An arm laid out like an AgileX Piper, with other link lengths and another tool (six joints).
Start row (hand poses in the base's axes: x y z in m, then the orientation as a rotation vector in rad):
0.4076 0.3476 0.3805 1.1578 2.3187 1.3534
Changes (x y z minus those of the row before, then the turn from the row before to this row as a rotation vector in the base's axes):
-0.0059 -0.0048 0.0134 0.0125 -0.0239 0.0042
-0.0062 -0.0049 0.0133 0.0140 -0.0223 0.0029
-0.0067 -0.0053 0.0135 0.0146 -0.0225 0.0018
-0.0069 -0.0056 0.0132 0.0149 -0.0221 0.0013
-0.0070 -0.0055 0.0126 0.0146 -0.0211 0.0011
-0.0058 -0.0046 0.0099 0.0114 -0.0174 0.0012
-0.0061 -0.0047 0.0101 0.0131 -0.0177 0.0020
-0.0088 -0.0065 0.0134 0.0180 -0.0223 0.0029
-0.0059 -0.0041 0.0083 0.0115 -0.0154 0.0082
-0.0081 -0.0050 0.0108 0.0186 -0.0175 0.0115
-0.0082 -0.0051 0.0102 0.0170 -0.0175 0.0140
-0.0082 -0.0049 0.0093 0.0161 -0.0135 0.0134
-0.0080 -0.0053 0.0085 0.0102 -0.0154 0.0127
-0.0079 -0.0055 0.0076 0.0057 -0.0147 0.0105
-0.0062 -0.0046 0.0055 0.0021 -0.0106 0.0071
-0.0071 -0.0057 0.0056 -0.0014 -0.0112 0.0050
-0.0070 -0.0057 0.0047 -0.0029 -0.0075 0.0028
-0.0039 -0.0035 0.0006 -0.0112 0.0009 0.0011
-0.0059 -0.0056 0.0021 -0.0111 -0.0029 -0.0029
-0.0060 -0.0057 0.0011 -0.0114 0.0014 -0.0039
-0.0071 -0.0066 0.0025 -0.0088 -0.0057 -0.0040
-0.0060 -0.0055 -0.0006 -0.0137 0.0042 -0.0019
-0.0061 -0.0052 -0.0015 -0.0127 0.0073 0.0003
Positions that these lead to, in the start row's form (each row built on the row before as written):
0.4017 0.3428 0.3939 1.1347 2.3007 1.3775
0.3955 0.3379 0.4072 1.1148 2.2817 1.4023
0.3888 0.3326 0.4207 1.0959 2.2611 1.4271
0.3819 0.3270 0.4339 1.0779 2.2400 1.4517
0.3749 0.3215 0.4465 1.0609 2.2193 1.4752
0.3691 0.3169 0.4564 1.0464 2.2027 1.4936
0.3630 0.3122 0.4665 1.0313 2.1855 1.5143
0.3542 0.3057 0.4799 1.0124 2.1631 1.5421
0.3483 0.3016 0.4882 0.9932 2.1531 1.5626
0.3402 0.2966 0.4990 0.9710 2.1400 1.5935
0.3320 0.2915 0.5092 0.9458 2.1296 1.6233
0.3238 0.2866 0.5185 0.9247 2.1215 1.6509
0.3158 0.2813 0.5270 0.9004 2.1151 1.6711
0.3079 0.2758 0.5346 0.8775 2.1101 1.6846
0.3017 0.2712 0.5401 0.8608 2.1074 1.6916
0.2946 0.2655 0.5457 0.8444 2.1049 1.6933
0.2876 0.2598 0.5504 0.8334 2.1041 1.6918
0.2837 0.2563 0.5510 0.8300 2.1131 1.6790
0.2778 0.2507 0.5531 0.8265 2.1164 1.6645
0.2718 0.2450 0.5542 0.8281 2.1219 1.6489
0.2647 0.2384 0.5567 0.8235 2.1208 1.6368
0.2587 0.2329 0.5561 0.8252 2.1311 1.6192
0.2526 0.2277 0.5546 0.8282 2.1444 1.6036

